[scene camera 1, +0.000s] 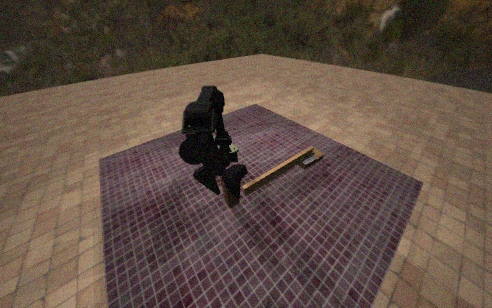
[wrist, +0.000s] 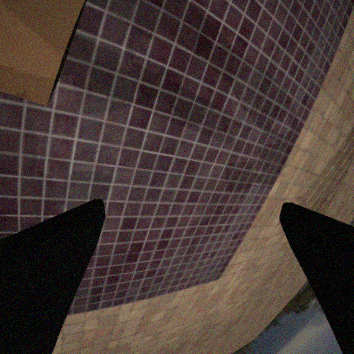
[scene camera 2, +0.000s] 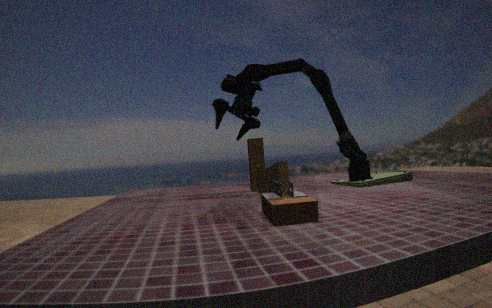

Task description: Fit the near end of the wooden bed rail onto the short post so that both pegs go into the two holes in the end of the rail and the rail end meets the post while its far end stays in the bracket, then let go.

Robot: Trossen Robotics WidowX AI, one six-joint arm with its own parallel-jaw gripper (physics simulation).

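Pixels of known places: gripper, fingertip midpoint: (scene camera 1: 228, 196) (wrist: 194, 209) (scene camera 2: 226, 134); arm's base at its link origin: (scene camera 1: 225, 150) (scene camera 2: 361, 179).
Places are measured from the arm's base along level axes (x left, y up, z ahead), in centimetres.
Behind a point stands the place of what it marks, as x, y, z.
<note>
The wooden bed rail (scene camera 1: 280, 170) {14.7, 4.2, 33.9} (scene camera 2: 281, 172) {37.6, 6.7, 33.4} lies low, its far end at the bracket (scene camera 1: 319, 156) {42.3, 1.9, 36.2} (scene camera 2: 292, 211) {46.1, 0.6, 33.5}, a wooden block with grey metal plates. The short post (scene camera 1: 231, 202) {-13.6, 2.3, 35.6} (scene camera 2: 255, 165) {-9.9, 7.2, 33.8} stands upright by the rail's near end. A gap seems to show between them in scene camera 1, but the gripper partly covers this spot. Pegs and holes cannot be made out. My gripper (scene camera 1: 227, 195) {-16.9, 18.8, 42.6} (scene camera 2: 227, 134) {-16.9, 18.8, 42.6} (wrist: 194, 209) {-16.9, 18.8, 42.6} is open and empty, tilted, above and to the left of the post in scene camera 2. A close wooden surface (wrist: 30, 45) {-13.1, 16.4, 34.6} fills the wrist view's upper left corner; which part it is, I cannot tell.
The parts stand on a purple tiled mat (scene camera 1: 165, 240) {-41.5, -1.6, 34.5} (scene camera 2: 150, 270) {63.9, -1.6, 52.9} (wrist: 175, 125) {-14.4, -1.6, 52.2}. Paler tiled floor (scene camera 1: 45, 200) (wrist: 200, 305) surrounds it. The arm's base stands on a green plate (scene camera 2: 392, 178) {6.2, -0.1, -8.7} at the back right in scene camera 2.
</note>
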